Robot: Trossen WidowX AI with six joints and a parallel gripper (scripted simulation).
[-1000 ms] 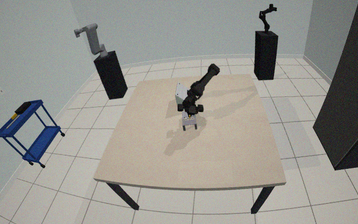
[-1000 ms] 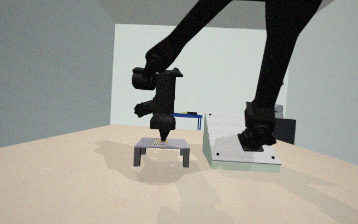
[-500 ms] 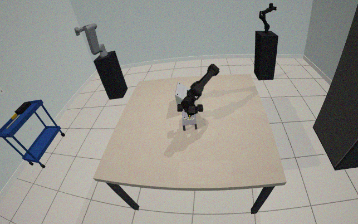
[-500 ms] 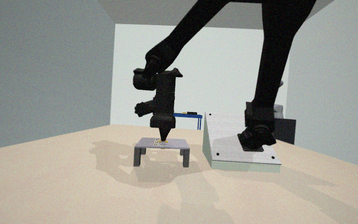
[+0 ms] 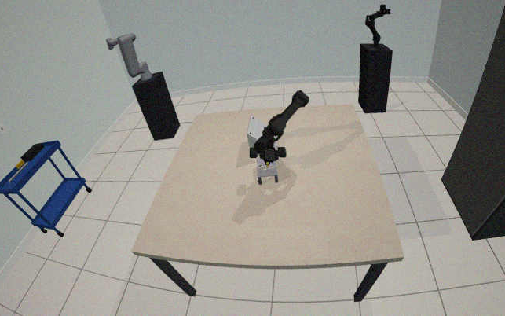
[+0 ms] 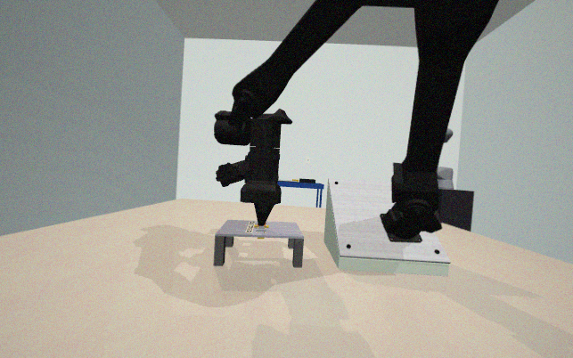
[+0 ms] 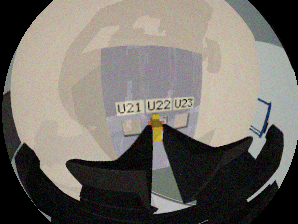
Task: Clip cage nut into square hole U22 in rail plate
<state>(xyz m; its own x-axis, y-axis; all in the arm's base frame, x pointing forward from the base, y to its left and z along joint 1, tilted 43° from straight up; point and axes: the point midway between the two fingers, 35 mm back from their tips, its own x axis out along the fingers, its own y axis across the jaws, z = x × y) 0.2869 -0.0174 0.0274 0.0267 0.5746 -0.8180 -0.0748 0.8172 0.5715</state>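
My gripper tip is now 1 cm above the cage nut.
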